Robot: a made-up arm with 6 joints. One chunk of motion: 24 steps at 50 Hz.
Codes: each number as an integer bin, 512 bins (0 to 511) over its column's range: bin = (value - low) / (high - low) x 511, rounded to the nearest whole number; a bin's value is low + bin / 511 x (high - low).
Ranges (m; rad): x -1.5..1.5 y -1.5..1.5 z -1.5..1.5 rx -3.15..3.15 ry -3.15..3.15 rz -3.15..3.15
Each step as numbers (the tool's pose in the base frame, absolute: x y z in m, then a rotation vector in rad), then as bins.
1 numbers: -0.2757 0.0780 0.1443 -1.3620 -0.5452 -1.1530
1 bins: 209 269 280 145 211 162
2 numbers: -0.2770 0.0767 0.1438 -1.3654 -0.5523 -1.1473
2 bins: 208 269 280 145 211 162
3 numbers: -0.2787 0.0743 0.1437 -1.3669 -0.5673 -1.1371
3 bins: 208 268 280 145 209 163
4 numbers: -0.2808 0.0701 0.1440 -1.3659 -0.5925 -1.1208
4 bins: 208 267 280 145 207 165
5 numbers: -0.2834 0.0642 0.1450 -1.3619 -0.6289 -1.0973
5 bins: 207 266 280 145 204 166
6 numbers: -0.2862 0.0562 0.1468 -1.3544 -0.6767 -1.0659
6 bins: 207 265 281 146 201 169
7 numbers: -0.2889 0.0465 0.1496 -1.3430 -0.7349 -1.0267
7 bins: 206 263 281 147 196 172
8 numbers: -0.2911 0.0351 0.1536 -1.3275 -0.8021 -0.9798
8 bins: 206 261 282 148 190 176
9 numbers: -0.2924 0.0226 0.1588 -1.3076 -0.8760 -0.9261
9 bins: 206 259 283 149 184 180
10 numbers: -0.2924 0.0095 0.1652 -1.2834 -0.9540 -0.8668
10 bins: 206 257 284 151 178 185
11 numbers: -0.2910 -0.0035 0.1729 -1.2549 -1.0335 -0.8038
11 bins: 206 255 285 154 172 190
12 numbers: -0.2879 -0.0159 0.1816 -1.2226 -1.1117 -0.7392
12 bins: 206 253 286 156 165 196
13 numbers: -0.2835 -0.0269 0.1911 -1.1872 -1.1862 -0.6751
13 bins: 207 251 288 159 159 201
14 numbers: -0.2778 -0.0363 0.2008 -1.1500 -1.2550 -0.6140
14 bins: 208 249 290 162 154 206
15 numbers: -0.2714 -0.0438 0.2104 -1.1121 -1.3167 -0.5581
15 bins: 209 248 291 165 149 210
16 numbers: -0.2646 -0.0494 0.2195 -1.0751 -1.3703 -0.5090
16 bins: 210 247 293 168 144 214
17 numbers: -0.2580 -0.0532 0.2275 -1.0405 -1.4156 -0.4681
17 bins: 212 246 294 171 141 218
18 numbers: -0.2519 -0.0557 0.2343 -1.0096 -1.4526 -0.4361
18 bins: 213 246 295 174 138 220
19 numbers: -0.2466 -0.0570 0.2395 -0.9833 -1.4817 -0.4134
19 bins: 213 246 296 176 135 222
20 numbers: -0.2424 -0.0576 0.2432 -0.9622 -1.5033 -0.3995
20 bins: 214 246 297 177 134 223
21 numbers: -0.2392 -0.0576 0.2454 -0.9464 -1.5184 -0.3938
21 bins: 215 246 297 179 132 224
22 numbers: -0.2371 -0.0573 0.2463 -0.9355 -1.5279 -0.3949
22 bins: 215 246 297 180 132 223
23 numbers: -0.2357 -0.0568 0.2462 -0.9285 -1.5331 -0.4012
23 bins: 215 246 297 180 131 223
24 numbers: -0.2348 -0.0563 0.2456 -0.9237 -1.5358 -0.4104
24 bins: 216 246 297 181 131 222
